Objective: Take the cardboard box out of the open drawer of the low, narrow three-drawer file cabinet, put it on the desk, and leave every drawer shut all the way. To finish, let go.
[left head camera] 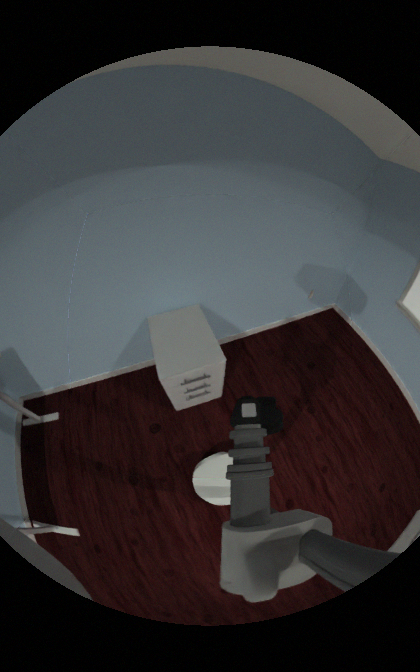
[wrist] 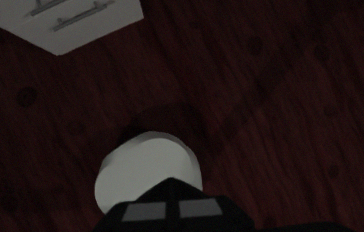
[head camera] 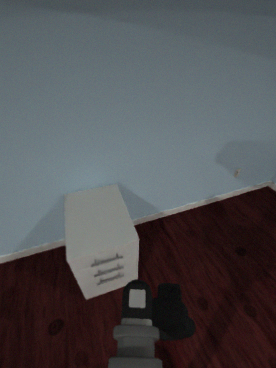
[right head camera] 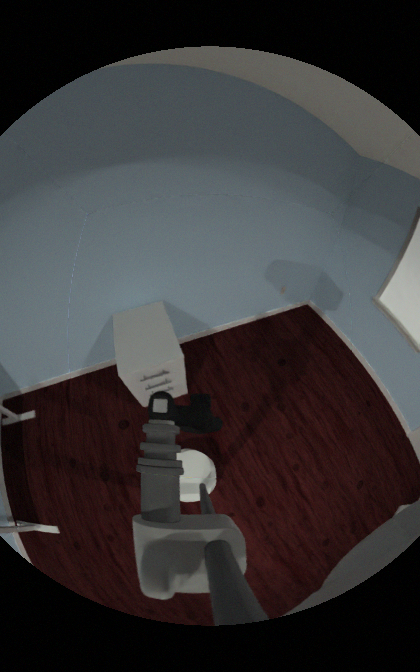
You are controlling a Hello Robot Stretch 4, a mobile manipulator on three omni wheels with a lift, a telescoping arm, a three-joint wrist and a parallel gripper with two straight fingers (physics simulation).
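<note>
A low, narrow light-grey file cabinet (head camera: 100, 220) (left head camera: 186, 345) (right head camera: 145, 340) stands against the blue wall, with three bar handles on its front. Its drawers look flush with the front. Its lower front corner (wrist: 95, 25) shows at the upper left in the wrist view. My gripper (wrist: 172, 193) is shut with nothing between its fingers, high above the floor and short of the cabinet front. The cardboard box does not show in these views. White desk feet (left head camera: 55, 530) (right head camera: 42, 528) stand at the left edge; the desk top is out of view.
A round white part (left head camera: 212, 479) (right head camera: 197, 475) (wrist: 145, 170) is low under my arm. A grey shape (right head camera: 370, 555) cuts into the lower right of the right head view. A white framed panel (left head camera: 414, 297) (right head camera: 405, 290) is on the right wall.
</note>
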